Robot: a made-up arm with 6 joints. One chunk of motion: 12 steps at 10 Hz.
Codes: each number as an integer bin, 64 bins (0 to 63) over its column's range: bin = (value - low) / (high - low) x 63, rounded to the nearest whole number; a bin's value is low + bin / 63 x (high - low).
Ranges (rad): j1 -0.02..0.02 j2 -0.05..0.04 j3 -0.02..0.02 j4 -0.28..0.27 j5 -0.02..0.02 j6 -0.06..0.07
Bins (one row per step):
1: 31 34 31 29 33 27
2: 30 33 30 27 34 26
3: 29 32 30 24 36 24
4: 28 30 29 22 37 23
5: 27 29 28 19 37 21
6: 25 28 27 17 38 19
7: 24 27 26 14 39 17
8: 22 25 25 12 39 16
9: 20 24 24 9 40 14
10: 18 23 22 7 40 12
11: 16 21 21 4 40 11
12: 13 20 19 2 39 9
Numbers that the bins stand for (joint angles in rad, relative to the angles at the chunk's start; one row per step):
1: -0.0003 -0.0014 -0.0003 -0.0268 0.0010 -0.0043
2: -0.0010 -0.0029 -0.0010 -0.0443 0.0016 -0.0063
3: -0.0016 -0.0043 -0.0010 -0.0705 0.0029 -0.0105
4: -0.0022 -0.0071 -0.0016 -0.0879 0.0035 -0.0125
5: -0.0029 -0.0086 -0.0022 -0.1141 0.0035 -0.0167
6: -0.0041 -0.0100 -0.0029 -0.1316 0.0041 -0.0208
7: -0.0048 -0.0114 -0.0035 -0.1578 0.0048 -0.0249
8: -0.0060 -0.0143 -0.0041 -0.1752 0.0048 -0.0270
9: -0.0073 -0.0157 -0.0048 -0.2014 0.0054 -0.0311
10: -0.0086 -0.0171 -0.0060 -0.2189 0.0054 -0.0352
11: -0.0098 -0.0200 -0.0067 -0.2451 0.0054 -0.0373
12: -0.0117 -0.0214 -0.0079 -0.2625 0.0048 -0.0414

